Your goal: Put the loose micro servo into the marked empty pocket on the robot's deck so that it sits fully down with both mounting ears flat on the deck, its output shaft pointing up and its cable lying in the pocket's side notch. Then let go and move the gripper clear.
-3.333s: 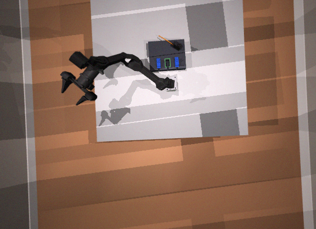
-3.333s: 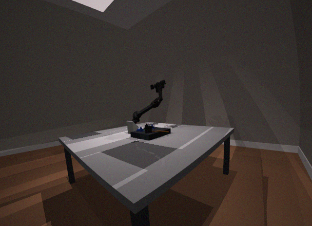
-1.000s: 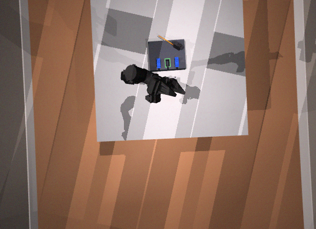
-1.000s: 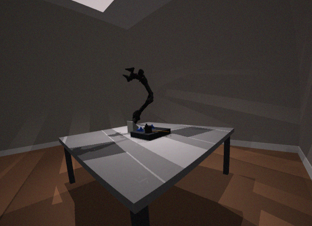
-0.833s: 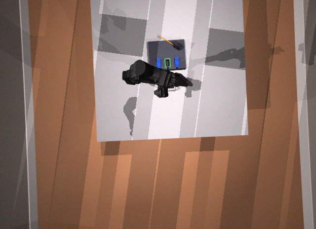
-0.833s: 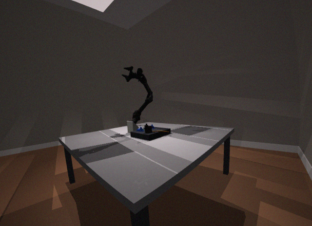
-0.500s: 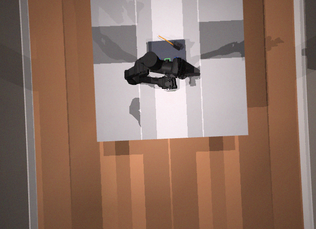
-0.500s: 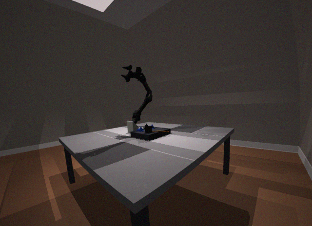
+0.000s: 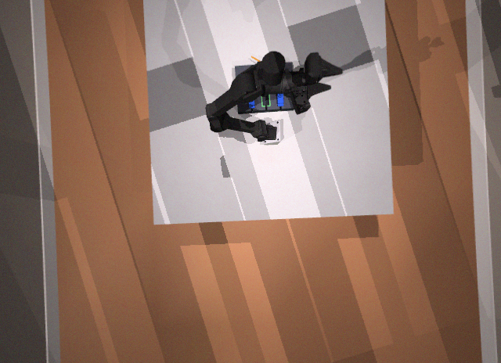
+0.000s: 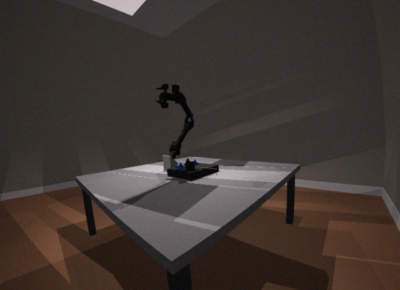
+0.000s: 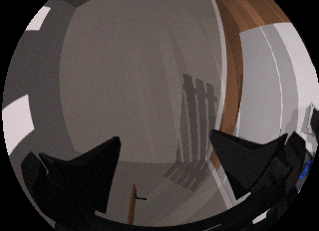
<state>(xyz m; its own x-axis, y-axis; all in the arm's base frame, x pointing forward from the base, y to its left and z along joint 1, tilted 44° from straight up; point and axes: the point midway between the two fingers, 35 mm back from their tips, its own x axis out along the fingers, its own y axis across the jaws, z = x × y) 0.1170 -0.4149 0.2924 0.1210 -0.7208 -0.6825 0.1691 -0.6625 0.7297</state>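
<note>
Right now the deck is 58 cm below my gripper tip, 22 cm ahead of it and 19 cm to the left of it.
</note>
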